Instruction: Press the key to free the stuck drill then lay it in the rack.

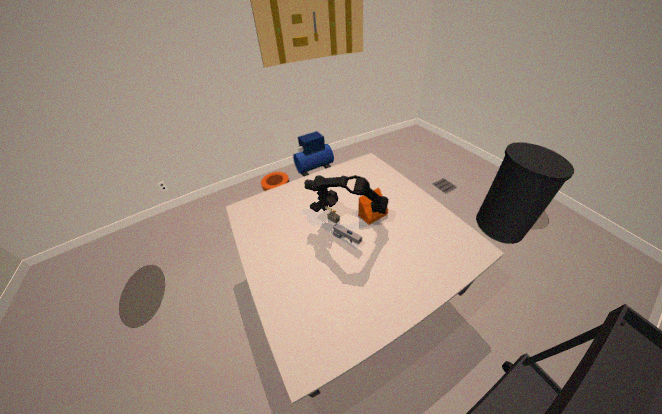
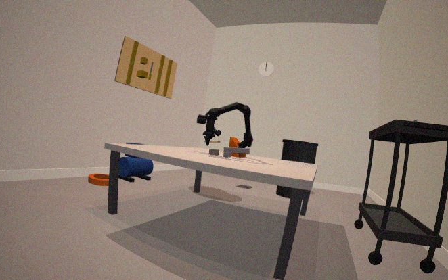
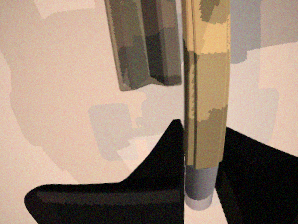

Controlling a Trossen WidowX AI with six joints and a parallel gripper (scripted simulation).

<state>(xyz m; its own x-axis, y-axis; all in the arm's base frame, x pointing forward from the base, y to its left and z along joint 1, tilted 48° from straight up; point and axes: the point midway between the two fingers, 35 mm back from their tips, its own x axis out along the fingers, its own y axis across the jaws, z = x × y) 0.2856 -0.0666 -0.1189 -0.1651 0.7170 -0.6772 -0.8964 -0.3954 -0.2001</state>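
The drill is 20 mm behind my gripper tip, 30 mm to the left of it and 40 mm above it. The rest, counted from my gripper tip: grey rack: 40 mm behind, 40 mm to the left, 40 mm below; grey block: 40 mm behind, 220 mm to the left, 10 mm below.
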